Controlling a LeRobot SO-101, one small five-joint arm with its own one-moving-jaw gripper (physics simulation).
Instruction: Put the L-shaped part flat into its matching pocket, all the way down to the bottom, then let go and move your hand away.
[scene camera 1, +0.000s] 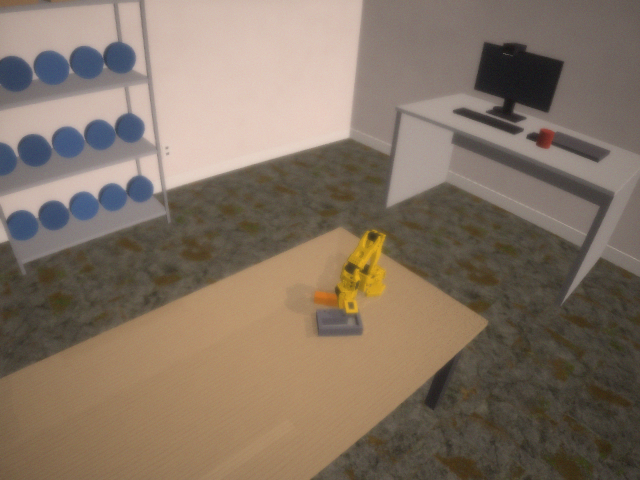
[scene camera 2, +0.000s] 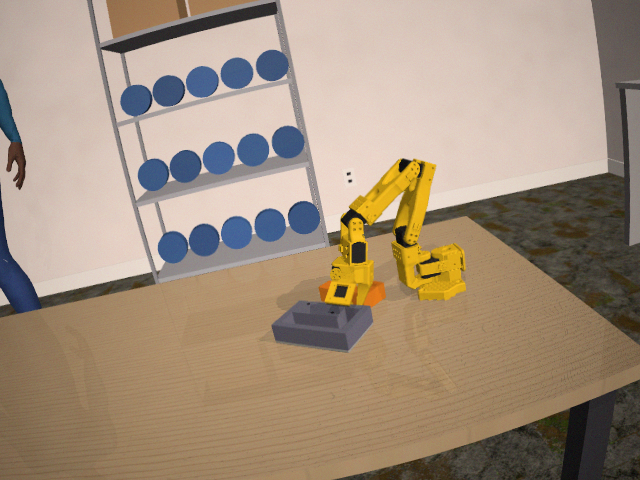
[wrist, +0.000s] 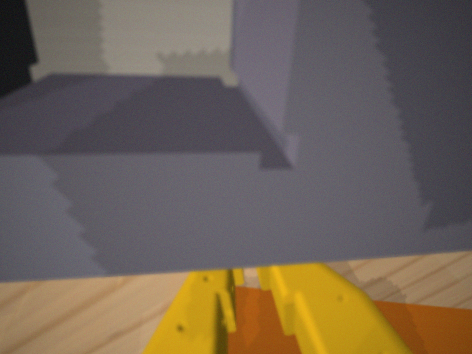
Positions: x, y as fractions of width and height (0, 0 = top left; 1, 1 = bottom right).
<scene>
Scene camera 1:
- grey pocket block: 0.52, 0.67
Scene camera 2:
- grey pocket block: 0.50, 0.68
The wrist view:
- orange L-shaped part: 0.87, 0.91, on the table
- grey pocket block: 0.31, 0.41
</scene>
